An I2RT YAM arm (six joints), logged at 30 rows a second.
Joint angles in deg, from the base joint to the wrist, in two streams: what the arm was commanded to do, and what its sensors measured. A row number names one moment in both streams.
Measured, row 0:
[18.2, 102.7, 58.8, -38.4, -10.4, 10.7]
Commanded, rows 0 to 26:
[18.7, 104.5, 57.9, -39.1, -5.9, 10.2]
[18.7, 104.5, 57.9, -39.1, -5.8, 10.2]
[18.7, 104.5, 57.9, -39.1, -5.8, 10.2]
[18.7, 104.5, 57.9, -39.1, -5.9, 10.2]
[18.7, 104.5, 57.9, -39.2, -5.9, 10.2]
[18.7, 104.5, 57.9, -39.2, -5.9, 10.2]
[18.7, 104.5, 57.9, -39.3, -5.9, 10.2]
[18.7, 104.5, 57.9, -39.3, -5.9, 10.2]
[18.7, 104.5, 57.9, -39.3, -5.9, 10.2]
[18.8, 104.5, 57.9, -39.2, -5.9, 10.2]
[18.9, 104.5, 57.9, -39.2, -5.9, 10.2]
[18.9, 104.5, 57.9, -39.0, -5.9, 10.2]
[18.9, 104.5, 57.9, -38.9, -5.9, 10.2]
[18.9, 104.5, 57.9, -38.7, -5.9, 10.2]
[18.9, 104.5, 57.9, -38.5, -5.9, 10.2]
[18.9, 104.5, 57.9, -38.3, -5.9, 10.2]
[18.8, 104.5, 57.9, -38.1, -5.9, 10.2]
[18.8, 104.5, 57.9, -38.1, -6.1, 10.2]
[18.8, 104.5, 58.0, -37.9, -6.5, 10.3]
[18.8, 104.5, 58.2, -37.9, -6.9, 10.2]
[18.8, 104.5, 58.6, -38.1, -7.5, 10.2]
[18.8, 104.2, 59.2, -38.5, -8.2, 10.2]
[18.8, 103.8, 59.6, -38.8, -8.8, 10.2]
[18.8, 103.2, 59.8, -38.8, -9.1, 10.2]
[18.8, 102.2, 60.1, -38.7, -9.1, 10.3]
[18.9, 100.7, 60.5, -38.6, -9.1, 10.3]
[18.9, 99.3, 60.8, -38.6, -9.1, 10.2]
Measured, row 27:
[18.5, 102.7, 59.3, -38.4, -10.3, 10.7]
